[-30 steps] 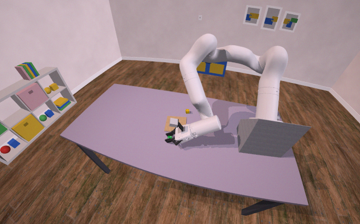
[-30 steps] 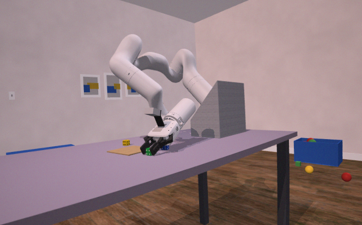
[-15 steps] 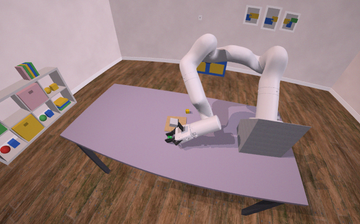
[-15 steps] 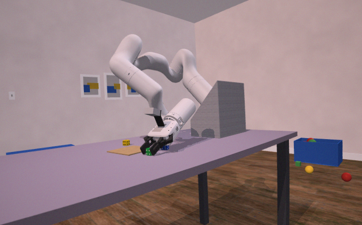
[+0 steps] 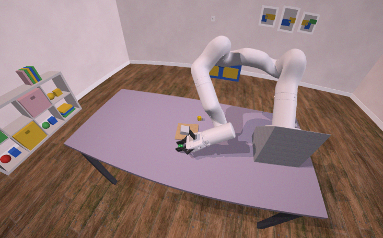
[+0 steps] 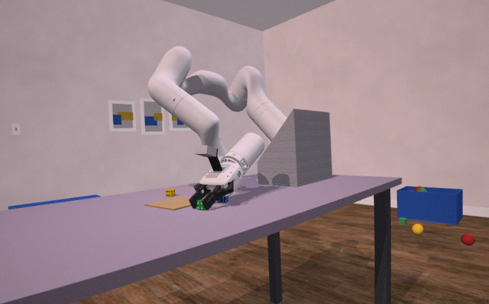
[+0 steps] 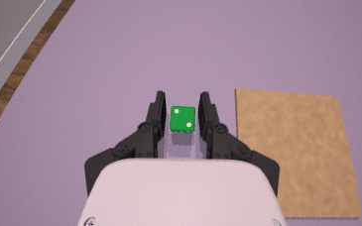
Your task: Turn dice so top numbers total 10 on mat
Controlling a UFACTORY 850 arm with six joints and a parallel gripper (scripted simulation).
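The green die lies 10 mm below my hand. Round my hand: blue die (100 mm behind, 30 mm to the right, 10 mm below); then tan mat (140 mm to the right, 20 mm below, 10 mm behind); then yellow die (270 mm to the right, 60 mm behind, 10 mm below).
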